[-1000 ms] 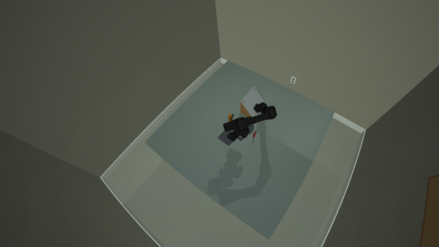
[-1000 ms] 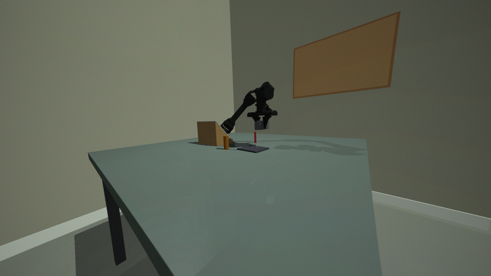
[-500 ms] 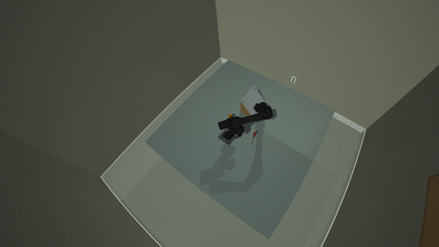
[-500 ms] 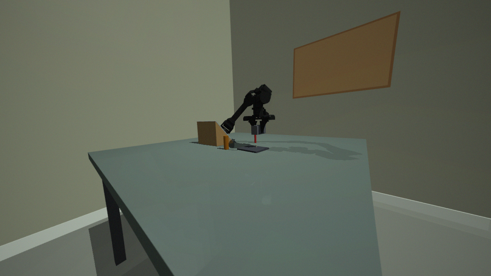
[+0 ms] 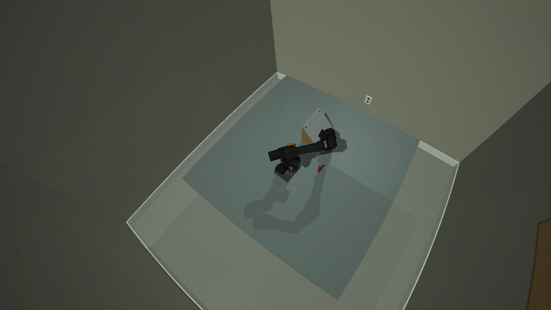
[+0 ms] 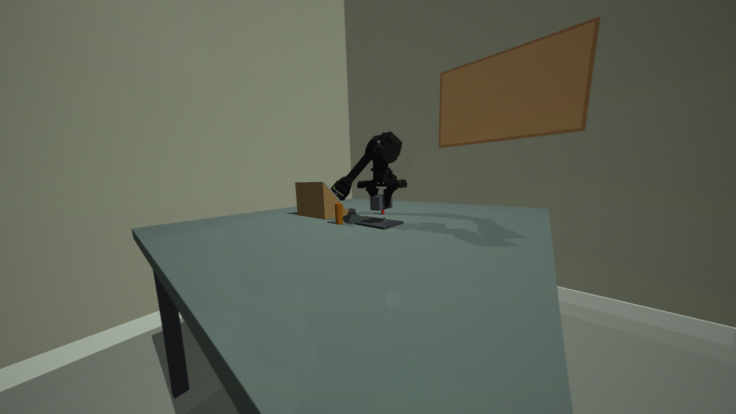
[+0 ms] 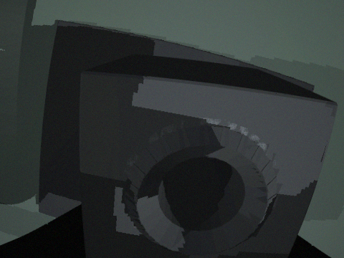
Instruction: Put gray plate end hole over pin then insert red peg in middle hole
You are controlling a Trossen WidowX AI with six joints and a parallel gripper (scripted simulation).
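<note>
Right now my gripper tip is 60 mm above the dark base, 10 mm to the right of it and 10 mm past it. The rest, counted from my gripper tip: gray plate: 30 mm above; then orange cylinder: 150 mm behind, 70 mm to the right, 20 mm below; then red peg: 190 mm to the left, 100 mm behind, 20 mm below.
</note>
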